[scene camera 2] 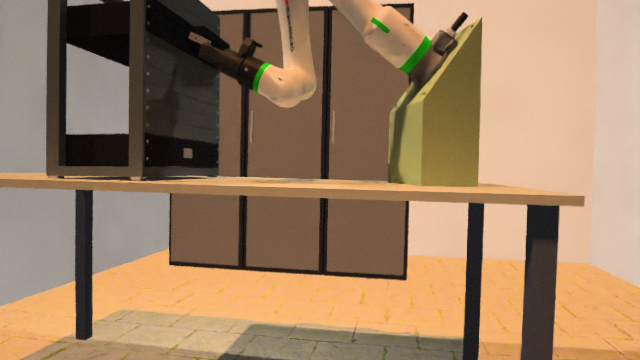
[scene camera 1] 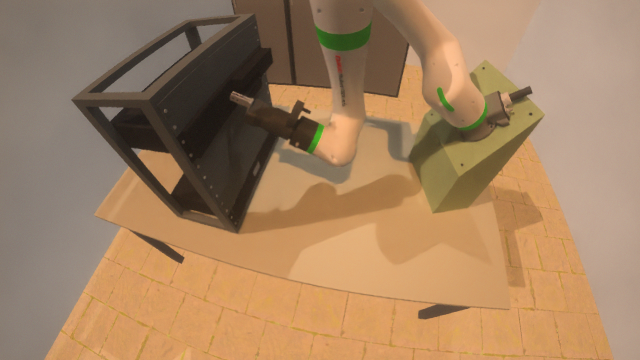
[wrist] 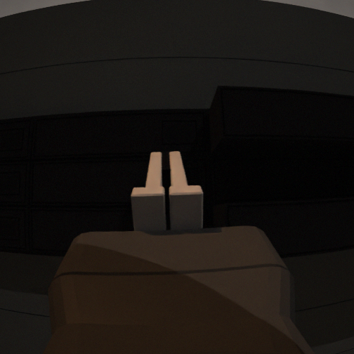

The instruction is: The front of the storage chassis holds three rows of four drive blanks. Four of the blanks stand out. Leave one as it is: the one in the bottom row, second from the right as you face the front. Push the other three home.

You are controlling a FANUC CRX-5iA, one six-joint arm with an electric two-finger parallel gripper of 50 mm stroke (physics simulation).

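Observation:
The black storage chassis (scene camera 1: 200, 136) (scene camera 2: 167, 24) sits high in the dark rack. In the wrist view its face is very dark, with three rows of blanks. One top-row blank (wrist: 287, 114) stands far out right of the fingers; a protruding black block (scene camera 1: 254, 66) also shows in scene camera 1. A bottom-row blank (wrist: 290, 222) shows below it, but its depth is unclear. Flatter blanks (wrist: 95, 135) are at the left. My gripper (scene camera 1: 234, 95) (scene camera 2: 191, 36) (wrist: 165, 170) is shut and empty, its tips in front of the face, left of the protruding blank. Contact cannot be told.
The open rack frame (scene camera 1: 115, 96) (scene camera 2: 137, 100) stands on the left of the table (scene camera 1: 350, 260) (scene camera 2: 300, 190). The arm's green pedestal (scene camera 1: 450, 192) (scene camera 2: 450, 135) stands on the right. A brown cabinet (scene camera 1: 270, 45) (scene camera 2: 285, 140) is behind the table.

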